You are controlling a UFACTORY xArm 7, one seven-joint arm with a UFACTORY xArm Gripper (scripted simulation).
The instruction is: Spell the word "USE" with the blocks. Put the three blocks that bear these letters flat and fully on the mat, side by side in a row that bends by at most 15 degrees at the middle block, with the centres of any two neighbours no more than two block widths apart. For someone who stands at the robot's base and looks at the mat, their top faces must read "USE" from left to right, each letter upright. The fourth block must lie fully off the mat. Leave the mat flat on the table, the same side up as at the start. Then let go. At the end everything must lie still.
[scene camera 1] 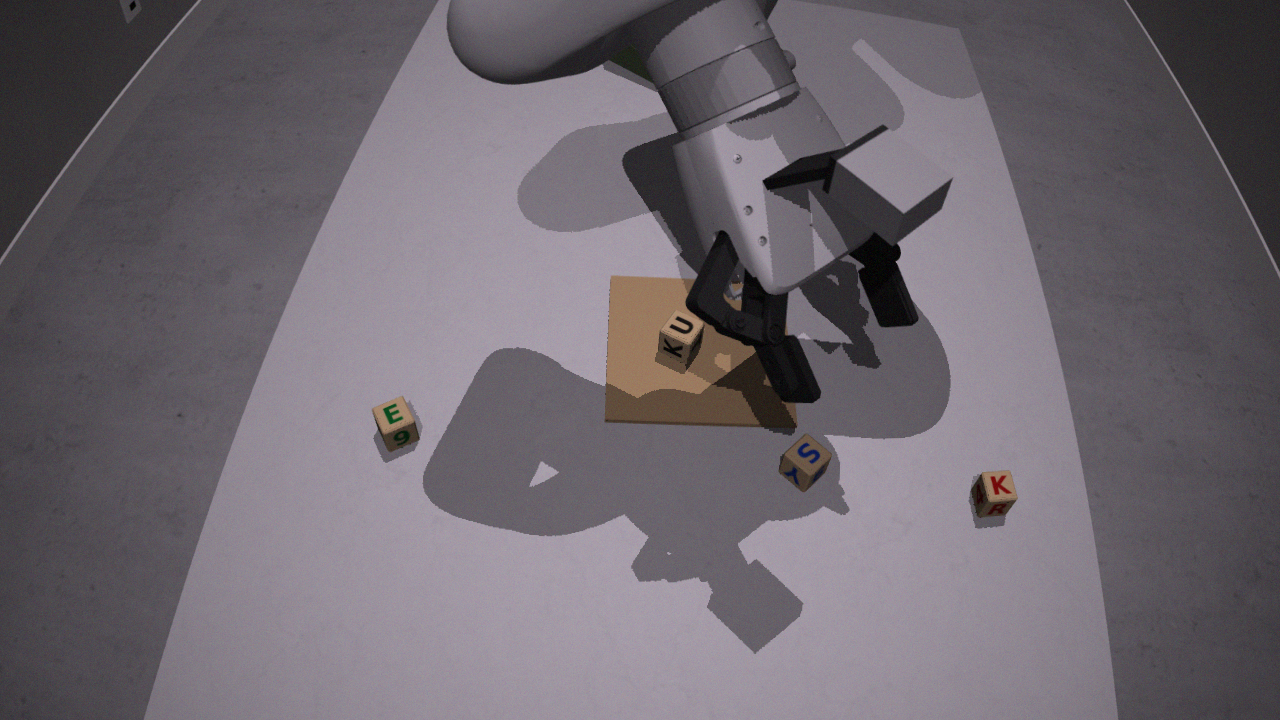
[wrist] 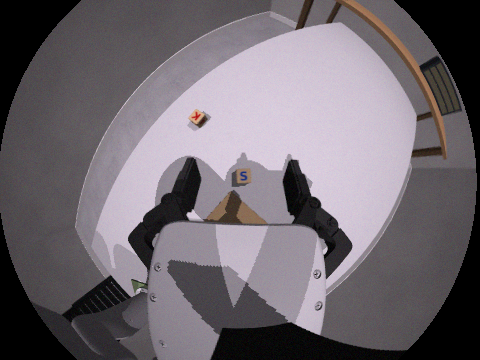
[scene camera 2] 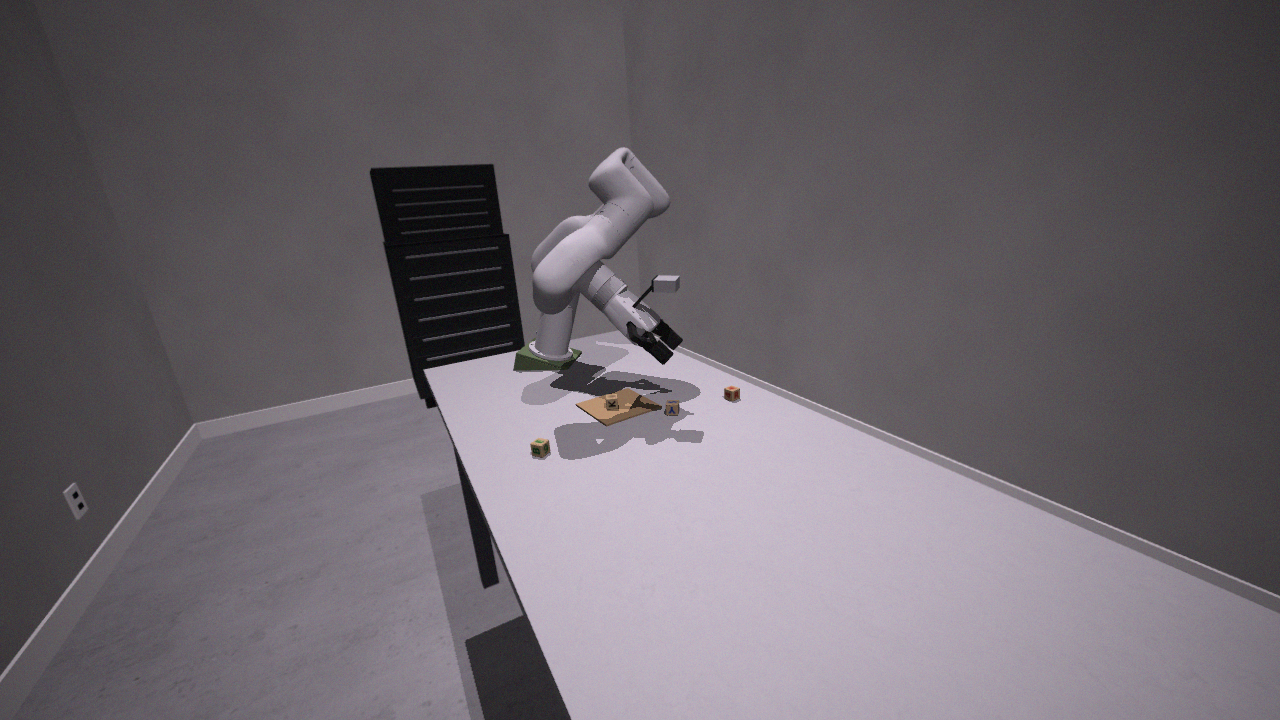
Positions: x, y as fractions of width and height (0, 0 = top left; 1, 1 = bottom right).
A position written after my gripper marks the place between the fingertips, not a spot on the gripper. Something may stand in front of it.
In view: my gripper (scene camera 1: 0.67, 0.50) and a tan mat (scene camera 1: 0.57, 0.53).
The tan mat shows as well in the wrist view (wrist: 0.48, 0.58) and in scene camera 2 (scene camera 2: 0.49, 0.56). My gripper shows as well in the wrist view (wrist: 0.50, 0.47).
